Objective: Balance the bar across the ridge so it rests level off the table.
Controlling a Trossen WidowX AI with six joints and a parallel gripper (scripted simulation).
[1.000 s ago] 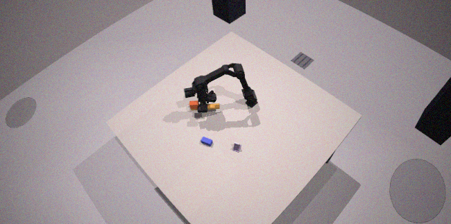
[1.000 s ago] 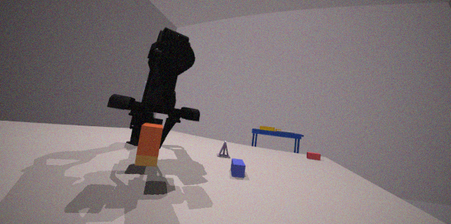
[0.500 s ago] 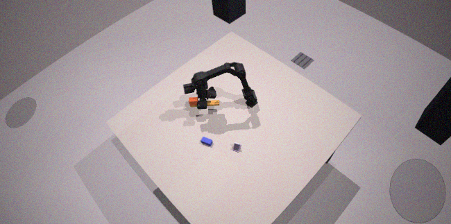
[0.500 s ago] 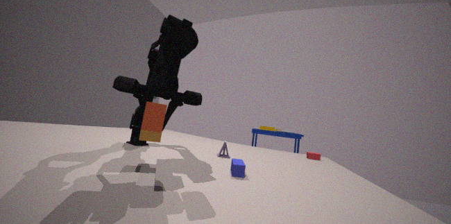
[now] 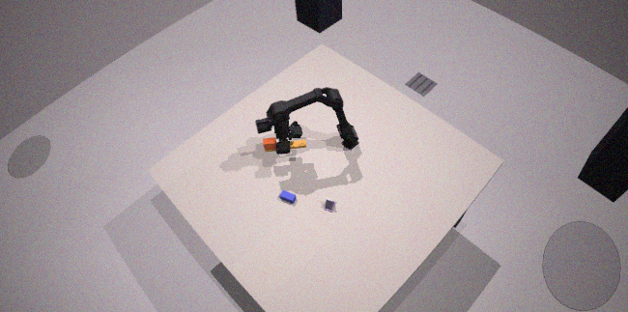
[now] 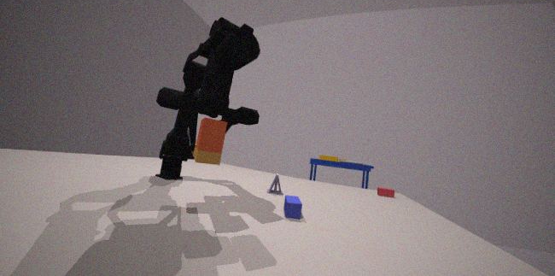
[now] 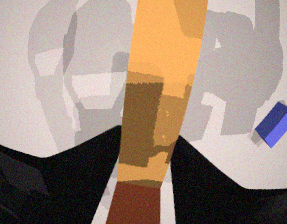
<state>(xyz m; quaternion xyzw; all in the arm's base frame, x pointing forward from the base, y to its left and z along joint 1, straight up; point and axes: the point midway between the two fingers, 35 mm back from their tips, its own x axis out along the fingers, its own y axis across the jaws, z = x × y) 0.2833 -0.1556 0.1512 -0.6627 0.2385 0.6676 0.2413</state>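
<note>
The blue block is 14 cm ahead of my gripper tip, 16 cm to the left of it and 10 cm below it. Round my gripper tip: red block (46 cm ahead, 66 cm to the left, 10 cm below).
</note>
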